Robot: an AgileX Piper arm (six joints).
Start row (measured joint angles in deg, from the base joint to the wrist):
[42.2 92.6 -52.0 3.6 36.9 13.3]
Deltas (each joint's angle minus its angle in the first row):
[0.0 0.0 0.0 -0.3 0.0 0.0]
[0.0 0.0 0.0 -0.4 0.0 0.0]
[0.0 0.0 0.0 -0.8 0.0 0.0]
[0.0 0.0 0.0 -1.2 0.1 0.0]
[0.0 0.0 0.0 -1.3 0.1 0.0]
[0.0 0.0 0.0 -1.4 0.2 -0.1]
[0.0 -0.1 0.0 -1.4 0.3 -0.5]
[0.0 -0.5 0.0 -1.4 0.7 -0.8]
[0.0 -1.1 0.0 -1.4 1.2 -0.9]
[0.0 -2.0 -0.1 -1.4 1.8 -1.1]
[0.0 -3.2 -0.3 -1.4 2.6 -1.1]
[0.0 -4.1 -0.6 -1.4 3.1 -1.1]
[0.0 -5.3 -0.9 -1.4 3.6 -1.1]
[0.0 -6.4 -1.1 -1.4 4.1 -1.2]
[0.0 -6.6 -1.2 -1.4 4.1 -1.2]
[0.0 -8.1 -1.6 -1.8 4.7 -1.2]
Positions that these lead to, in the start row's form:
[42.2 92.6 -52.0 3.3 36.9 13.3]
[42.2 92.6 -52.0 3.2 36.9 13.3]
[42.2 92.6 -52.0 2.8 36.9 13.3]
[42.2 92.6 -52.0 2.4 37.0 13.3]
[42.2 92.6 -52.0 2.3 37.0 13.3]
[42.2 92.6 -52.0 2.2 37.1 13.2]
[42.2 92.5 -52.0 2.2 37.2 12.8]
[42.2 92.1 -52.0 2.2 37.6 12.5]
[42.2 91.5 -52.0 2.2 38.1 12.4]
[42.2 90.6 -52.1 2.2 38.7 12.2]
[42.2 89.4 -52.3 2.2 39.5 12.2]
[42.2 88.5 -52.6 2.2 40.0 12.2]
[42.2 87.3 -52.9 2.2 40.5 12.2]
[42.2 86.2 -53.1 2.2 41.0 12.1]
[42.2 86.0 -53.2 2.2 41.0 12.1]
[42.2 84.5 -53.6 1.8 41.6 12.1]

